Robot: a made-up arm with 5 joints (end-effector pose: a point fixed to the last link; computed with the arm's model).
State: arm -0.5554 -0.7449 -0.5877 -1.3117 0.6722
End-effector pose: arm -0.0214 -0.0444 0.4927 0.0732 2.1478 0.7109
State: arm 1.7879 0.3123 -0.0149 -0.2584 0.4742
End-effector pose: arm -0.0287 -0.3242 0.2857 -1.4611 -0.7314 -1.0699
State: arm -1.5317 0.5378 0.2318 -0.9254 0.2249
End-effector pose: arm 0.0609 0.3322 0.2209 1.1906 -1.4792 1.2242
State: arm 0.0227 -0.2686 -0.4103 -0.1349 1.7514
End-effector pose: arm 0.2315 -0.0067 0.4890 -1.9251 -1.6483 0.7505
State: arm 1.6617 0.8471 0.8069 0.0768 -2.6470
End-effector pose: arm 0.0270 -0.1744 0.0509 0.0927 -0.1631 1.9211
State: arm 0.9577 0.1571 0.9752 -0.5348 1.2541
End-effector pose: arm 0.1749 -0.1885 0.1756 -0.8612 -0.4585 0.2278
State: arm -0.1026 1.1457 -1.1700 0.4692 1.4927
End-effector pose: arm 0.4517 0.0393 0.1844 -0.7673 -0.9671 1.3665
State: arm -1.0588 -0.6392 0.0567 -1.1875 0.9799
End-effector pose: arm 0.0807 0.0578 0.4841 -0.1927 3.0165 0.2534
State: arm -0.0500 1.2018 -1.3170 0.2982 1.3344
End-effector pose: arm 0.4593 0.0182 0.2049 -0.8576 -1.2067 1.1021
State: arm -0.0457 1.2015 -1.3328 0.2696 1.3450
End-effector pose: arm 0.4595 0.0164 0.2103 -0.8943 -1.2388 1.0914
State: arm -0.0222 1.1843 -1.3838 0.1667 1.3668
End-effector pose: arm 0.4582 0.0067 0.2346 -1.0288 -1.3591 1.0246
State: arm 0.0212 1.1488 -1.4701 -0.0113 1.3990
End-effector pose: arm 0.4484 -0.0110 0.2775 -1.2713 -1.5537 0.8822
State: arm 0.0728 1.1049 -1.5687 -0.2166 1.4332
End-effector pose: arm 0.4257 -0.0302 0.3241 -1.5632 -1.7515 0.6831
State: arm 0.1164 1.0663 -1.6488 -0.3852 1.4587
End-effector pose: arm 0.3989 -0.0439 0.3581 -1.8093 -1.8914 0.4906
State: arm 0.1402 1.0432 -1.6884 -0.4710 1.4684
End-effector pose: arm 0.3825 -0.0501 0.3741 -1.9353 -1.9565 0.3800
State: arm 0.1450 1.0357 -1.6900 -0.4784 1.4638
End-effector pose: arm 0.3800 -0.0514 0.3768 -1.9453 -1.9662 0.3653
